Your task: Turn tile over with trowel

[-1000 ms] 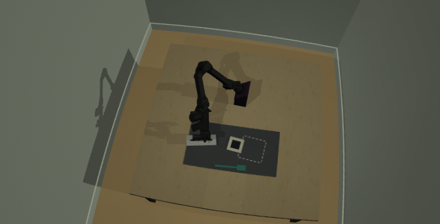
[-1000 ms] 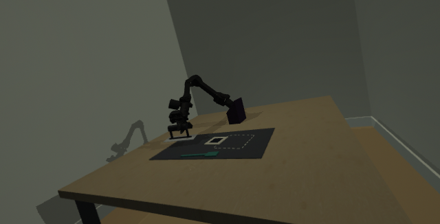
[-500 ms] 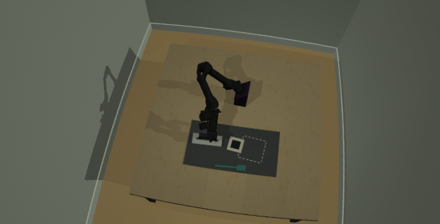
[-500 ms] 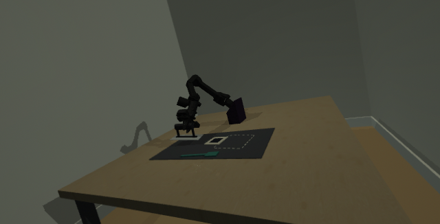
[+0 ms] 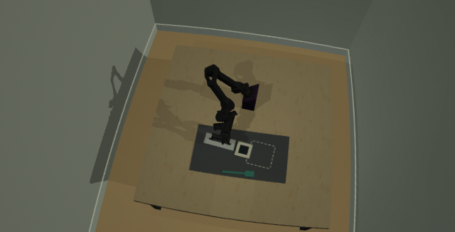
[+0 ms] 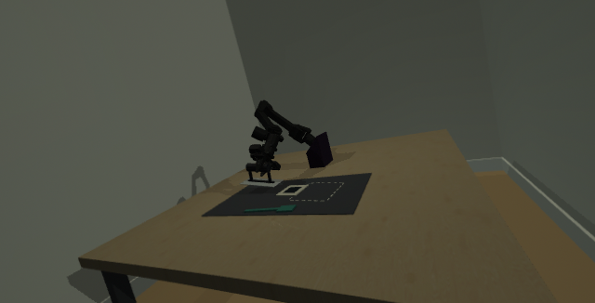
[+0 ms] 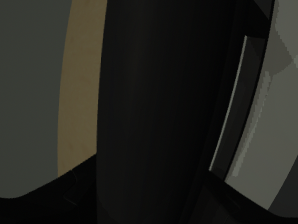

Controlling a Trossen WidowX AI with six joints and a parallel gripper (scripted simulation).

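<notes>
Right now my gripper tip is 14 cm to the right of the tile, 9 cm above it and 2 cm past it. From my gripper tip the other things lie so: grey flat-bladed trowel 3 cm behind, 1 cm below; then small green trowel 16 cm to the left, 14 cm ahead, 9 cm below; then dark mat 13 cm to the left, 11 cm below, 1 cm ahead.
</notes>
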